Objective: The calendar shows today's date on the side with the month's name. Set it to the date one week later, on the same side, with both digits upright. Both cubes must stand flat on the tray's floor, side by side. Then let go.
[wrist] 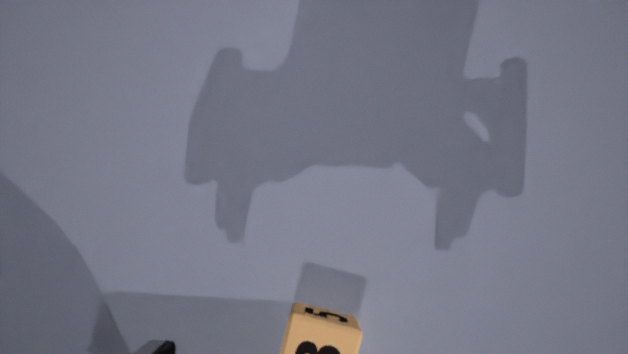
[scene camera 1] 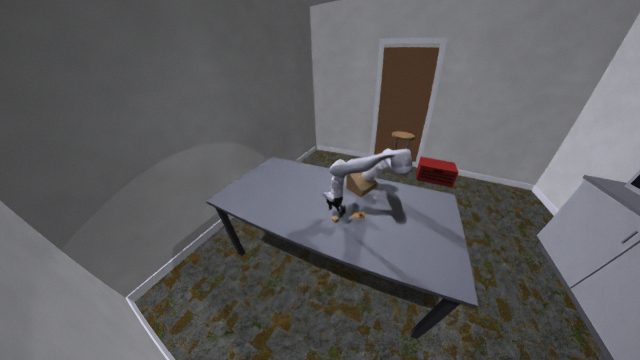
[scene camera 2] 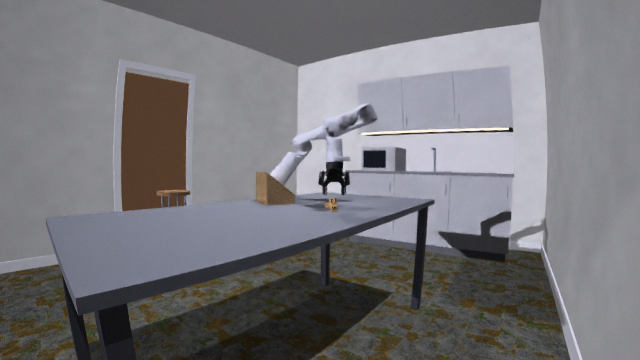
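Note:
My gripper [scene camera 1: 336, 210] [scene camera 2: 334, 194] is open and empty, fingers pointing down, above the loose wooden cube. This cube [scene camera 1: 335, 219] [scene camera 2: 333, 208] [wrist: 321, 336] lies on the table beside the tray, apart from it. In the wrist view it is cut off by the bottom edge; a side face shows a black 5, and the digit on its top face is partly cut off. One fingertip shows at the lower left there. The wooden tray [scene camera 1: 355, 216] stands nearby with the other cube [scene camera 1: 361, 214] in it; its digits are too small to read. The tray does not show in the wrist view.
The grey table [scene camera 1: 400, 240] [scene camera 2: 190, 240] bears the arm's wedge-shaped wooden base [scene camera 1: 361, 186] [scene camera 2: 275, 191] behind the tray. A stool [scene camera 1: 403, 135] [scene camera 2: 173, 192] and a red chest [scene camera 1: 437, 171] stand on the floor beyond the table. Shadows of the arm and gripper fall on the table top.

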